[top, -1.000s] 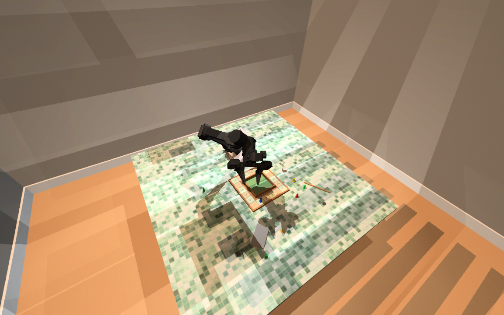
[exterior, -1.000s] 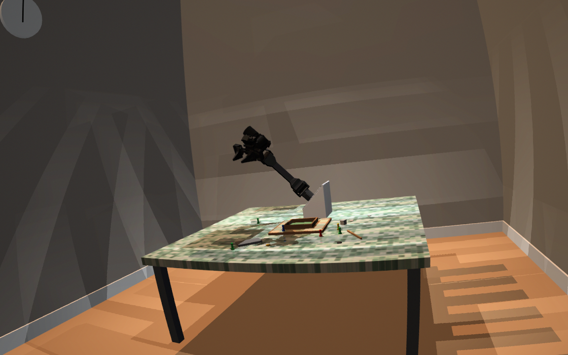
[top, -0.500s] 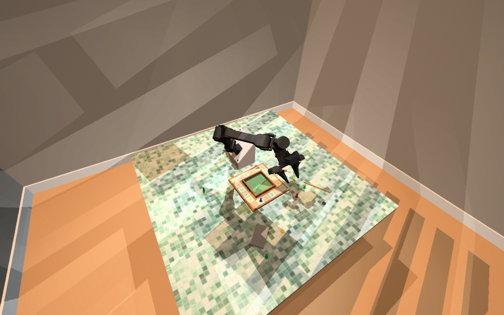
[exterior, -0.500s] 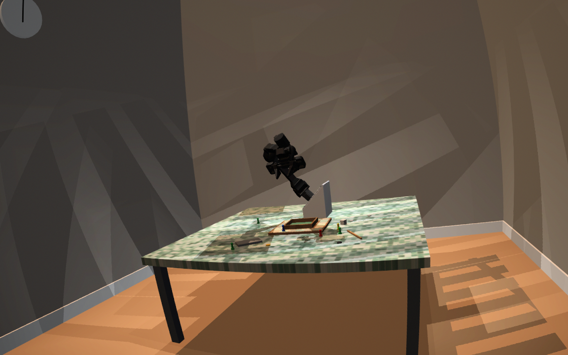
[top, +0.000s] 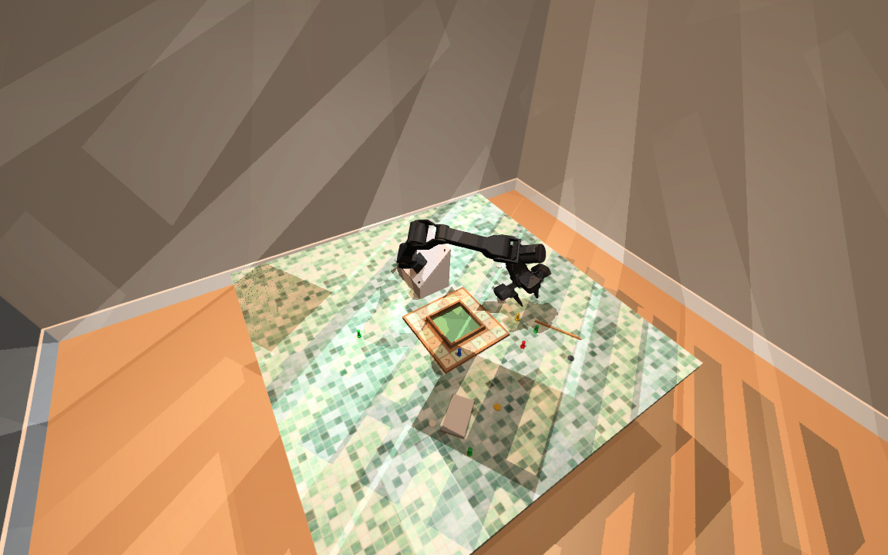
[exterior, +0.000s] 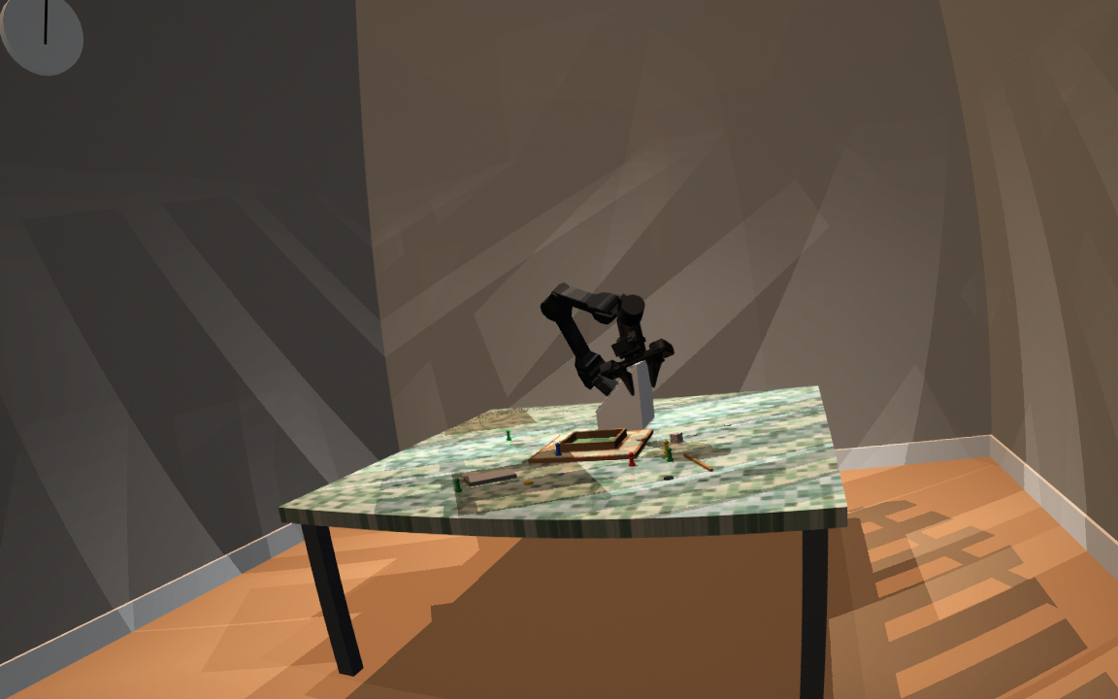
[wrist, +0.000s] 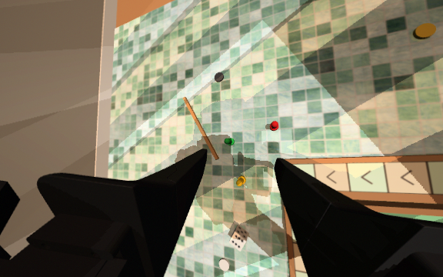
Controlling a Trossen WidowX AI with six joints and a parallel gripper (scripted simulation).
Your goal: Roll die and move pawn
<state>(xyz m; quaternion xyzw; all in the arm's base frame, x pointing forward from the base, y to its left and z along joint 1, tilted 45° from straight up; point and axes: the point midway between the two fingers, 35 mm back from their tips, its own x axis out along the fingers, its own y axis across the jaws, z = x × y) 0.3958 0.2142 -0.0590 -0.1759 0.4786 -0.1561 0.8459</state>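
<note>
Now: the white die 17 cm behind my gripper tip, 4 cm to the left of it and 16 cm below it. From my gripper tip the other things lie so: yellow pawn: 6 cm behind, 3 cm to the left, 16 cm below; red pawn: 5 cm ahead, 3 cm to the right, 16 cm below; thin wooden stick: 6 cm ahead, 13 cm to the left, 17 cm below.
</note>
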